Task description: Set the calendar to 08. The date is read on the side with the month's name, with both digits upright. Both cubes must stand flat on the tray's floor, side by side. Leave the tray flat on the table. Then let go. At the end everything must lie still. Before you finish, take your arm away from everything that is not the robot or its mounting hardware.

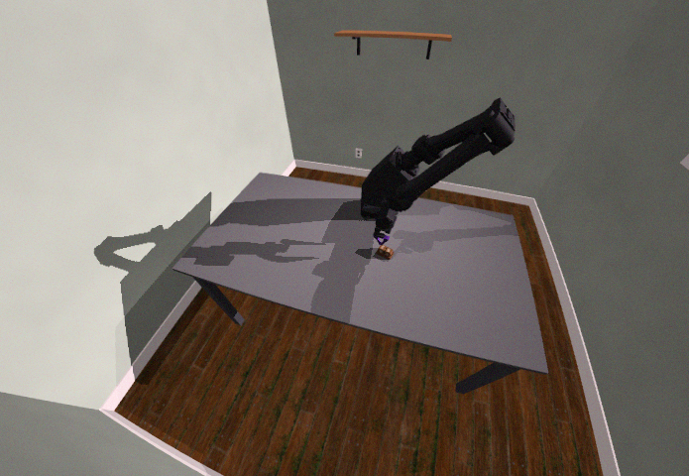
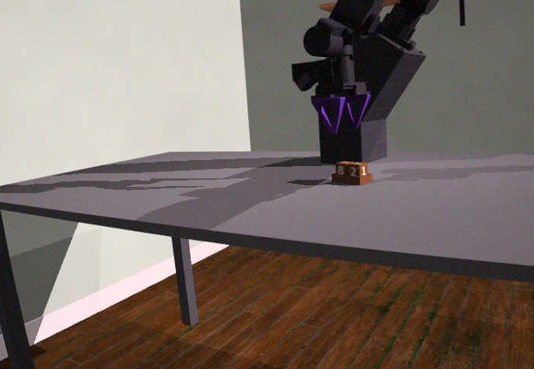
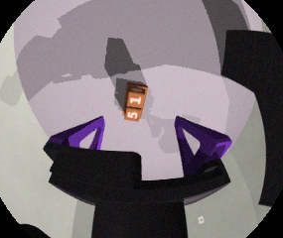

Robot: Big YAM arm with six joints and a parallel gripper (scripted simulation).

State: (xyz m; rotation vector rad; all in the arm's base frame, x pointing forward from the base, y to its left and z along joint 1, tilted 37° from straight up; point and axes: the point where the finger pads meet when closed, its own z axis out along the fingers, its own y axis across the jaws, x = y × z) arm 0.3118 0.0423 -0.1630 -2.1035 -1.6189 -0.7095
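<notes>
Right now my hand is 1 cm short of the brown digit cube and 9 cm above it. Also, from my hand: brown calendar tray: 1 cm ahead, 2 cm to the left, 10 cm below.
</notes>
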